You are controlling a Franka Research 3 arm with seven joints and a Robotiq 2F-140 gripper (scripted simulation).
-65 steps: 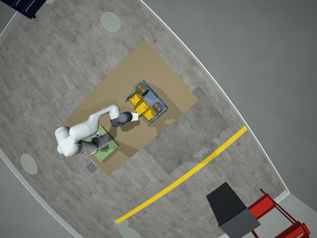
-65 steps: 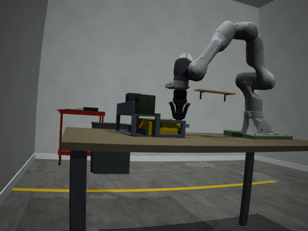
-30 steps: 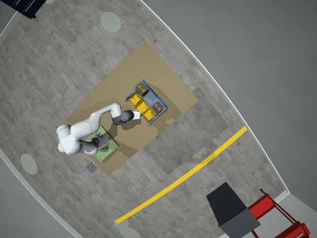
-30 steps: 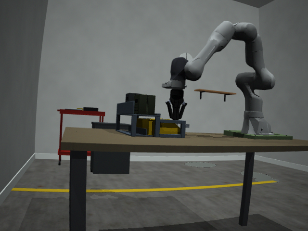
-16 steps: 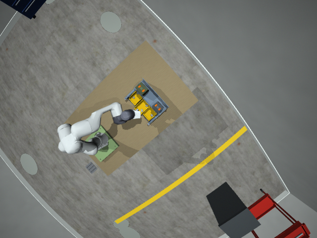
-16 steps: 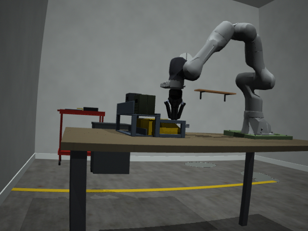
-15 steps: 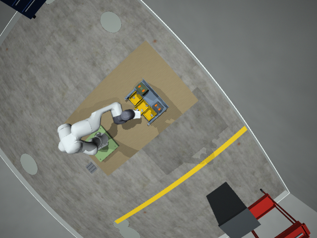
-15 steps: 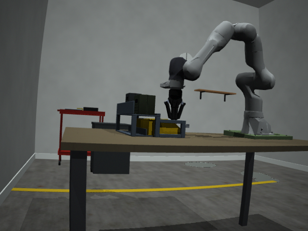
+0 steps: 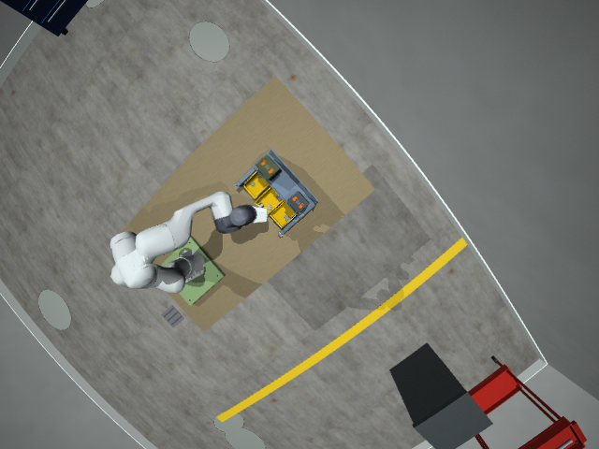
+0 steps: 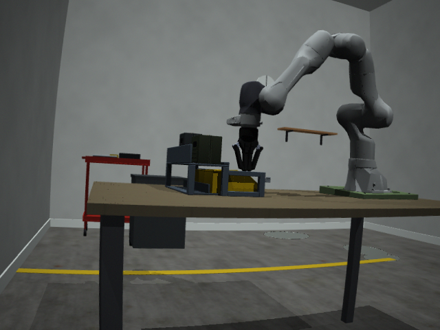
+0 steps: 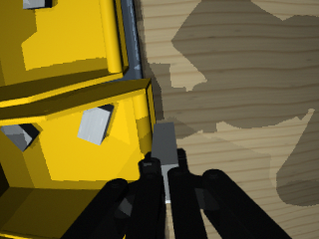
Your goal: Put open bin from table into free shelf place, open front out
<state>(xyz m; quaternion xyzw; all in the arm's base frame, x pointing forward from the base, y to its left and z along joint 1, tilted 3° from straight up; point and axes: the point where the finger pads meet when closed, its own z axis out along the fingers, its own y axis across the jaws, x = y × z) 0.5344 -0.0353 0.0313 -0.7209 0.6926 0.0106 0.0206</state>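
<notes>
Now: hand 20 mm short of the shelf lip, 10 mm to the right of it and 50 mm above it. From my hand the other things lie so: shelf board 220 mm ahead, 10 mm to the left, 50 mm above.
</notes>
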